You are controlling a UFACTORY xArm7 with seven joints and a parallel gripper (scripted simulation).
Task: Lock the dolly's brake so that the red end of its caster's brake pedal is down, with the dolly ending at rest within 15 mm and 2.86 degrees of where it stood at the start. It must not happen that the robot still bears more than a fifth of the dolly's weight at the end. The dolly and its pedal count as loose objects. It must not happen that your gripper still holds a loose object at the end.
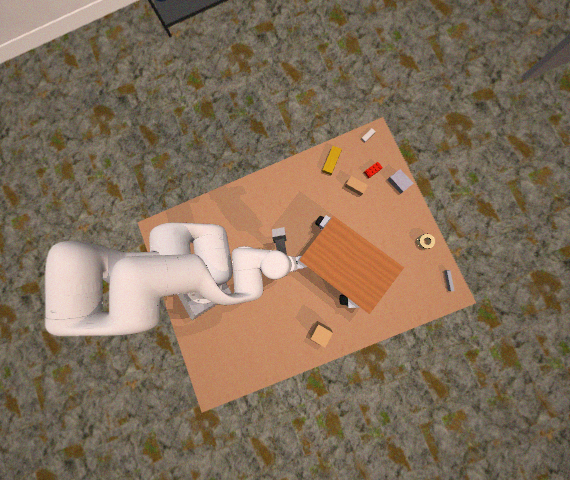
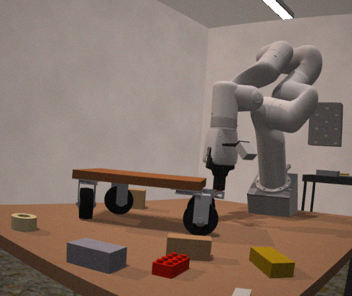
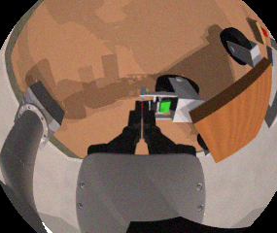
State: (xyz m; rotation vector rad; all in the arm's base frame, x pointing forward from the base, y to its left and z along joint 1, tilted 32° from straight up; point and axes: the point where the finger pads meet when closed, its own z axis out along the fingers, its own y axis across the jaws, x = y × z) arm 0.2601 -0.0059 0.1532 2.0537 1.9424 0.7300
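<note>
My hand is 30 mm above the brake pedal and 10 mm short of it. The rest, counted from my hand: tan cube 280 mm to the right, 90 mm ahead, 80 mm below; then yellow block 390 mm to the left, 260 mm ahead, 100 mm below; then tan block 340 mm ahead, 260 mm to the left, 90 mm below.
</note>
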